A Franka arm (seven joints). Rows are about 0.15 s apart.
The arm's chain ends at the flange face. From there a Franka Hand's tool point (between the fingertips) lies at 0.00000 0.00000 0.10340 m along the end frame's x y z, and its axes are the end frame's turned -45 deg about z.
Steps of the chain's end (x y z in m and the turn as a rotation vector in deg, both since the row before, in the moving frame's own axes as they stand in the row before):
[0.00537, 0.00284, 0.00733, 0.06, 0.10, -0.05]
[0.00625, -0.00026, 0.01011, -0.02, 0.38, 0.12]
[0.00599, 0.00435, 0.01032, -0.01, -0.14, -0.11]
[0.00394, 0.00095, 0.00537, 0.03, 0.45, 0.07]
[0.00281, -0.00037, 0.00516, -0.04, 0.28, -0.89]
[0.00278, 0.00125, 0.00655, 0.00, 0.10, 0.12]
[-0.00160, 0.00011, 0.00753, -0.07, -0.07, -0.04]
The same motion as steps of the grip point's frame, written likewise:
[0.00199, 0.00586, 0.00733, -0.03, 0.11, -0.05]
[0.00506, 0.00475, 0.01011, -0.28, 0.25, 0.12]
[0.00097, 0.00715, 0.01032, 0.09, -0.11, -0.11]
[0.00273, 0.00399, 0.00537, -0.30, 0.34, 0.07]
[0.00256, 0.00213, 0.00516, -0.23, 0.17, -0.89]
[0.00121, 0.00298, 0.00655, -0.07, 0.07, 0.12]
[-0.00139, -0.00105, 0.00753, 0.00, -0.10, -0.04]

